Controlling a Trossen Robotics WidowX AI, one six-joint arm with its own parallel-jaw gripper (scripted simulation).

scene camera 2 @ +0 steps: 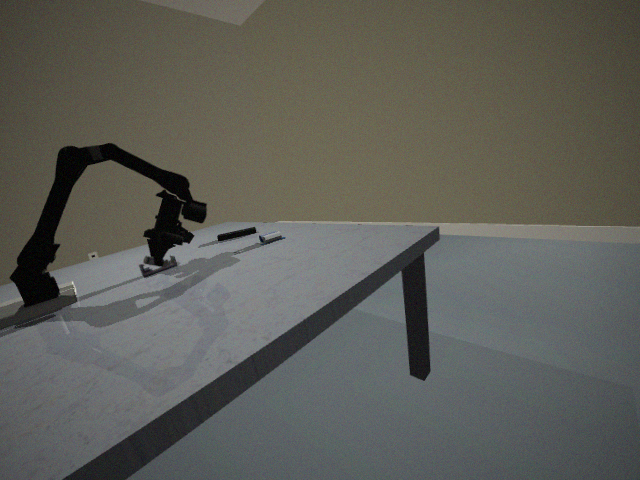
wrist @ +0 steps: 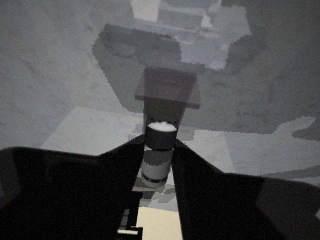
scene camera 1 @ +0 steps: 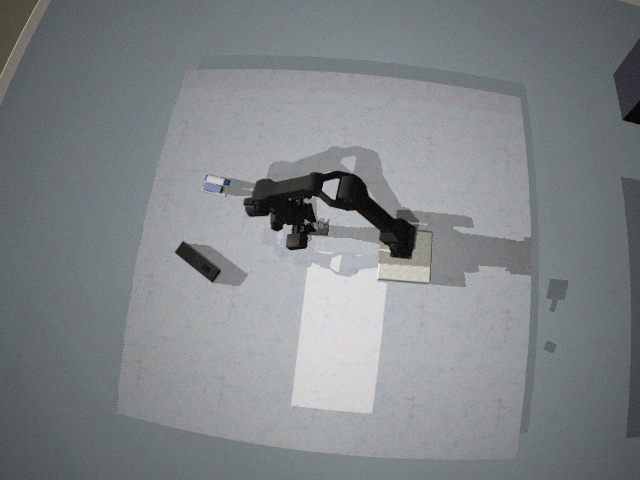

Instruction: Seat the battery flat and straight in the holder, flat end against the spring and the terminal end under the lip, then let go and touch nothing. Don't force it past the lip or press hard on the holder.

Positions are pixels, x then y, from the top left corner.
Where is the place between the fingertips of my gripper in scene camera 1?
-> At 315, 227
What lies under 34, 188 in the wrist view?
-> My gripper.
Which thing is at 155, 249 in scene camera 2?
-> My gripper.
